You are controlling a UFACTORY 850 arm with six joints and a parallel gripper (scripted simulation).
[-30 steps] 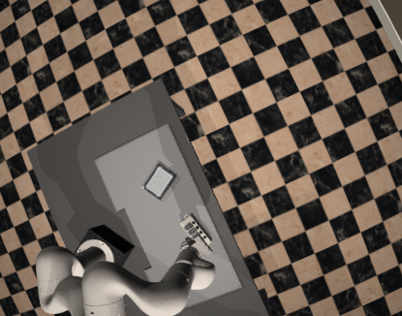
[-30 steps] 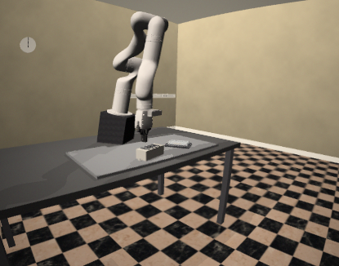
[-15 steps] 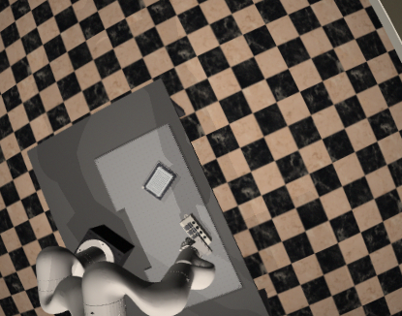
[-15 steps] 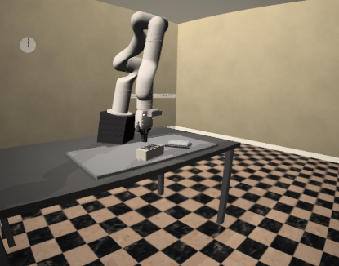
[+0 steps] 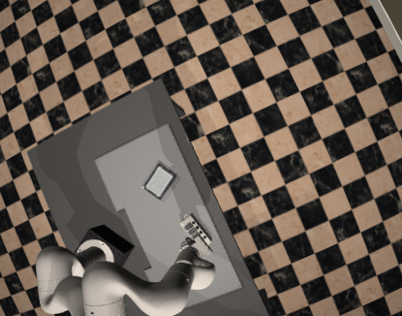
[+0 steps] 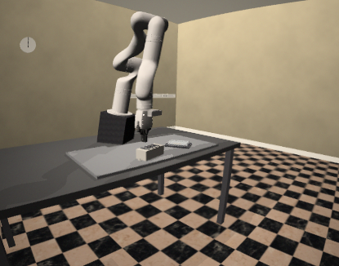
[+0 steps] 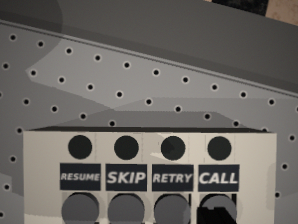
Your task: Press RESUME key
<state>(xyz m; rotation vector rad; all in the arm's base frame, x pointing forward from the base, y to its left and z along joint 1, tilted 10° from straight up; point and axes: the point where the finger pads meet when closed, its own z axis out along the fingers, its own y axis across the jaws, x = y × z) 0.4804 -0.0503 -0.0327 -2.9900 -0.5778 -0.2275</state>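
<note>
The operator panel is 70 mm below my hand, 30 mm to the left of it and 10 mm behind it. Also, from my hand: flat dotted tray 320 mm to the left, 110 mm behind, 90 mm below.
</note>
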